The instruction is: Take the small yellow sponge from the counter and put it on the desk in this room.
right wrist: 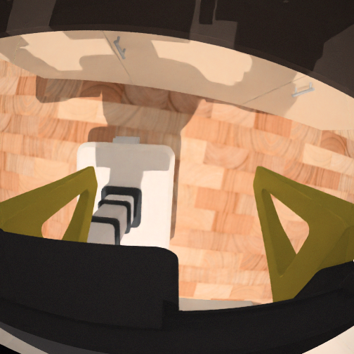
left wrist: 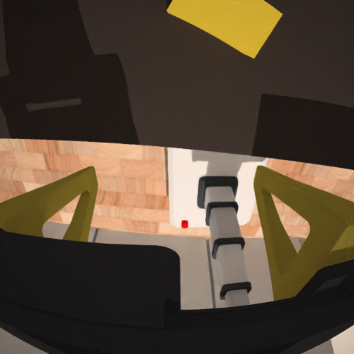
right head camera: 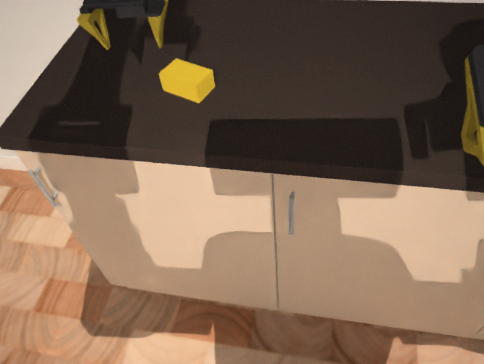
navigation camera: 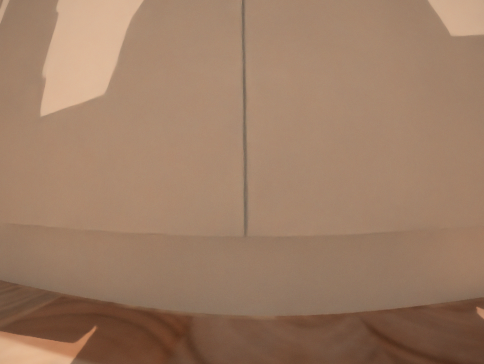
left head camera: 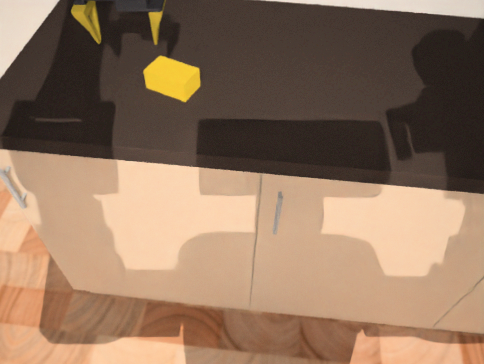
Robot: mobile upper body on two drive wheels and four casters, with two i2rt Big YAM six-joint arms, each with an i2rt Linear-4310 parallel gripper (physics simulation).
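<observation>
The small yellow sponge lies on the dark counter, toward its left end in the head views. My left gripper is open and empty above the counter, a little beyond the sponge in the head views and apart from it. My right gripper is open and empty; part of it shows at the right edge of the right head view, away from the sponge. The desk does not show in these views.
The counter's front has pale cabinet doors with grey handles. The robot's white base stands on the wooden floor before it. A pale wall lies behind the counter.
</observation>
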